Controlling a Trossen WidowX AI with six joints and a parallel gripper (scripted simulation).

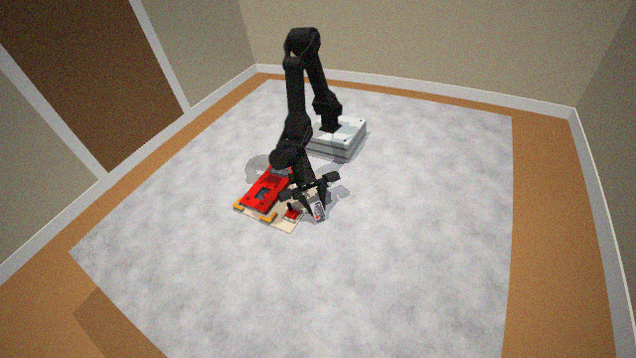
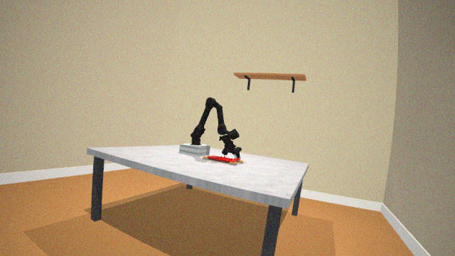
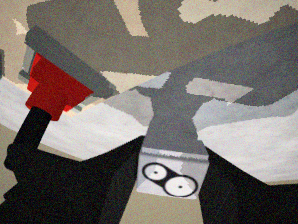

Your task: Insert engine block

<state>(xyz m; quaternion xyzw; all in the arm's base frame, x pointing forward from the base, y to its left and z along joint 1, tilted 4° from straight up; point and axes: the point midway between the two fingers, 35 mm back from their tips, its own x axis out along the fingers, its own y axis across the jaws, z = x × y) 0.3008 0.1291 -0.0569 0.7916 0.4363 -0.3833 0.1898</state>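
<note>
My gripper tip is now 1 cm past the grey engine block and 1 cm to the left of it. From my gripper tip the other things lie so: tan base plate 1 cm behind, 18 cm to the right, 1 cm below.
</note>
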